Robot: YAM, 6 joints.
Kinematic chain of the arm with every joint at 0, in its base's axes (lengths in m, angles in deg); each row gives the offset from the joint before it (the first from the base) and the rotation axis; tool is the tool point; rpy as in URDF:
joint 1: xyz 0 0 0.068 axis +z
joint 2: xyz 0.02 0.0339 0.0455 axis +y
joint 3: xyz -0.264 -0.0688 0 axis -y
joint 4: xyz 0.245 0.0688 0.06 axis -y
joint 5: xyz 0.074 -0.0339 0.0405 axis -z
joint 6: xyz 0.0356 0 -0.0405 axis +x
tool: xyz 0 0 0 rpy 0 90 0
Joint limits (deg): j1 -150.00..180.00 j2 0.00..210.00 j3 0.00..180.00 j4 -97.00..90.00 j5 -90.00..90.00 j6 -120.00..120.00
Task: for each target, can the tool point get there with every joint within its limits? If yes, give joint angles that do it. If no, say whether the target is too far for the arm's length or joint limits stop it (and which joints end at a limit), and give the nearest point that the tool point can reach.
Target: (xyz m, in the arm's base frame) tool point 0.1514 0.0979 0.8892
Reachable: no: too far | nearest point 0.1231 0.0796 0.7264 | short by 0.166 m
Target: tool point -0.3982 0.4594 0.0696
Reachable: yes | joints 128.58 177.74 141.61 60.91 -44.18 1.89
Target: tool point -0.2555 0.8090 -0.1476
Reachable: no: too far | nearest point -0.1858 0.5883 -0.0746 | short by 0.243 m
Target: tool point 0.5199 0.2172 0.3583
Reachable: yes | joints 22.72 161.01 161.22 63.20 0.72 -65.66
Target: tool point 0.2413 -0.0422 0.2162
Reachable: yes | joints -11.10 86.55 60.94 -67.57 -8.17 -94.96
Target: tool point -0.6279 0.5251 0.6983
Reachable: no: too far | nearest point -0.4027 0.3367 0.4833 | short by 0.364 m
